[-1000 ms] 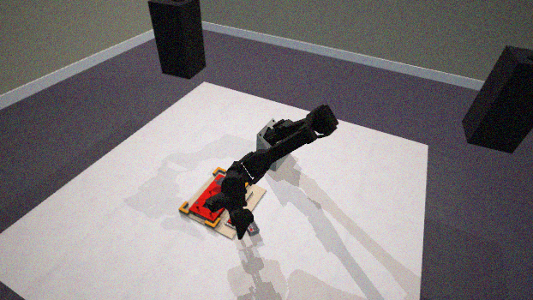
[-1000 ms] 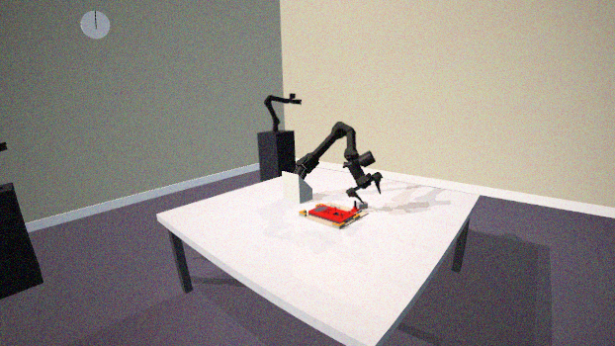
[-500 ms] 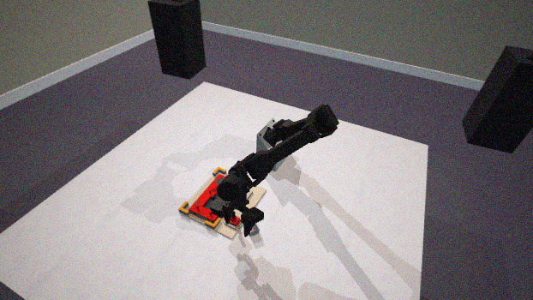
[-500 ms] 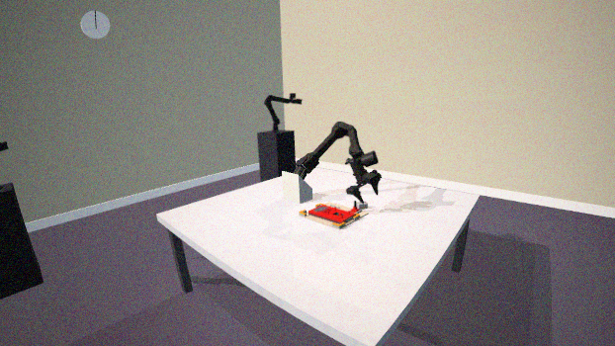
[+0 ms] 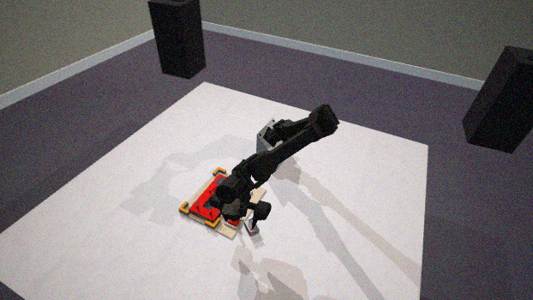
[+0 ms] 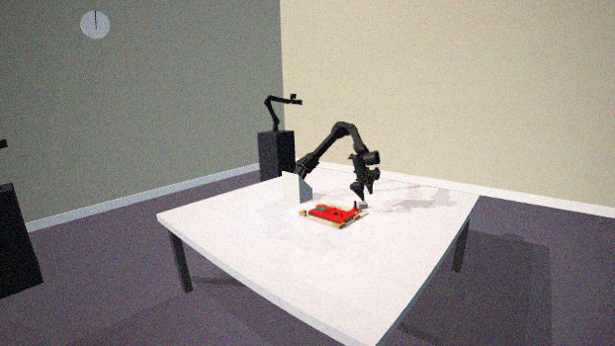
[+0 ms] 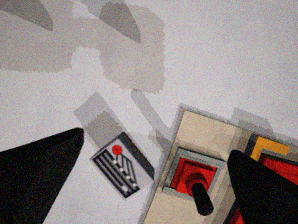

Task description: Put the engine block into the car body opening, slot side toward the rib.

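The engine block lies 40 mm behind my gripper tip, 30 mm to the left of it and 60 mm below it.
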